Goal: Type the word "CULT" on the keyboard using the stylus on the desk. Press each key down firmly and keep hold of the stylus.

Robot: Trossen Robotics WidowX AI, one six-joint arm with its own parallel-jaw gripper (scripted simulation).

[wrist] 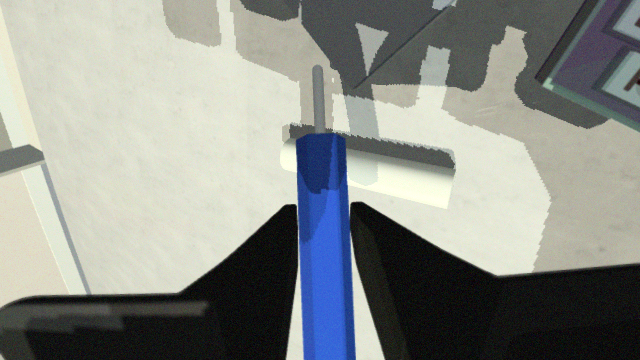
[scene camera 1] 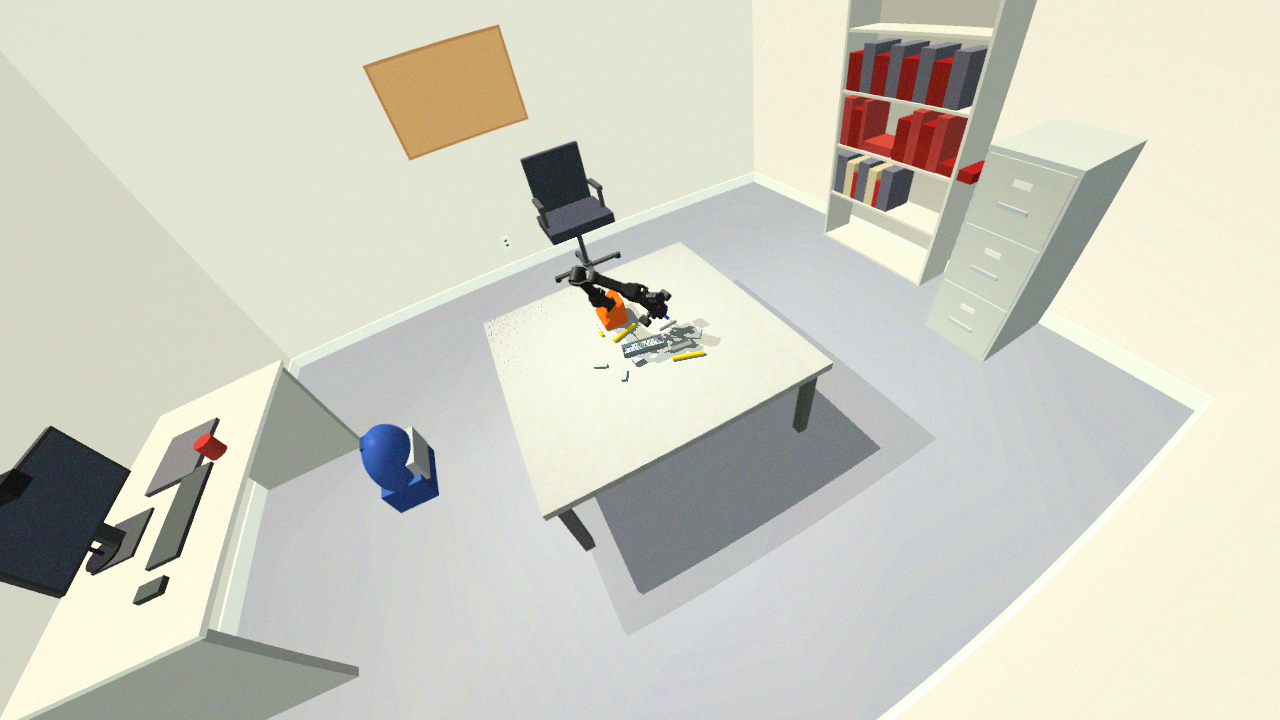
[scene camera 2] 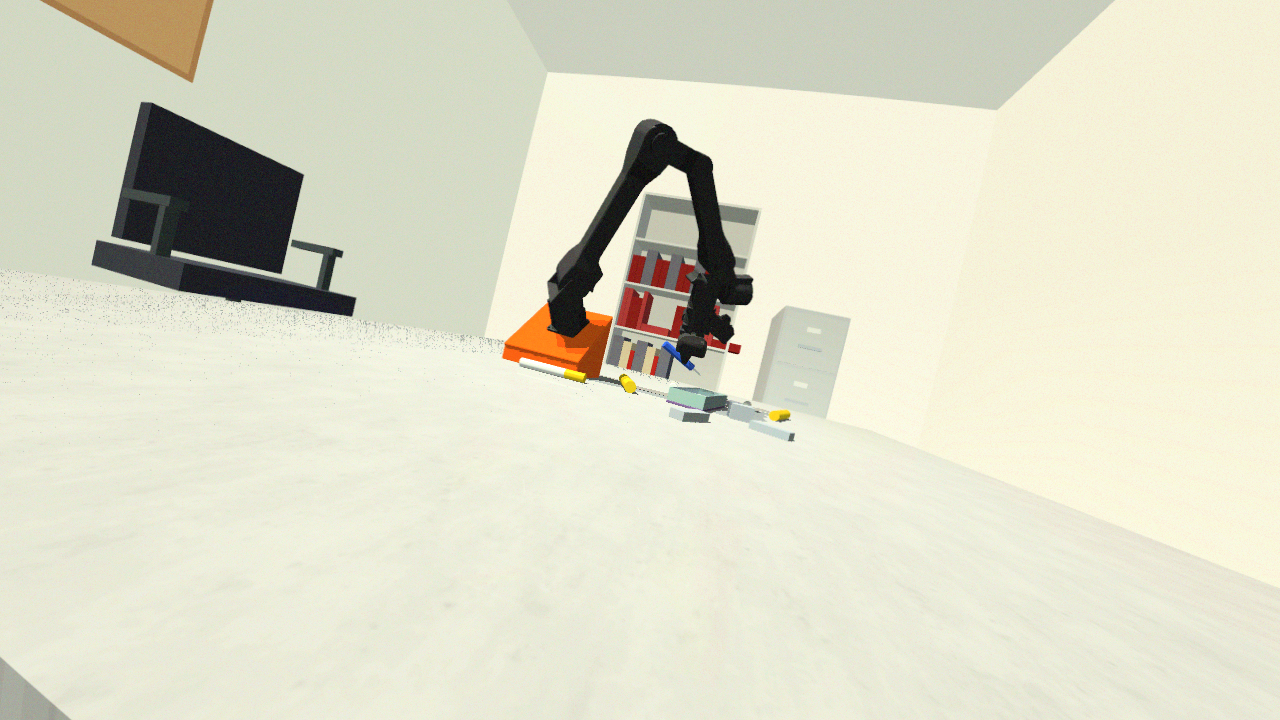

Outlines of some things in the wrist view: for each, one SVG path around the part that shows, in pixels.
The gripper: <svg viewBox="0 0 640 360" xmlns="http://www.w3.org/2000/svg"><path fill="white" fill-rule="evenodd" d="M297 205L285 204L256 230L248 240L243 242L216 267L203 274L195 282L186 286L178 293L36 295L7 303L0 307L1 356L5 360L286 360L298 272ZM351 202L350 232L354 257L384 360L640 360L640 263L497 276L439 248L361 201Z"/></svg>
A blue stylus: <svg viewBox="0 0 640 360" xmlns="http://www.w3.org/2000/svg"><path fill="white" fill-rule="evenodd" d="M315 65L312 68L315 134L307 134L296 139L303 360L356 360L346 139L336 133L326 133L323 68L321 65Z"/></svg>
A white cylinder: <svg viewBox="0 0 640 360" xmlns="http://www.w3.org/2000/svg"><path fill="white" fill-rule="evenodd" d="M346 148L348 185L443 209L448 208L457 169ZM289 138L281 149L280 163L283 169L297 172L296 139Z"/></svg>
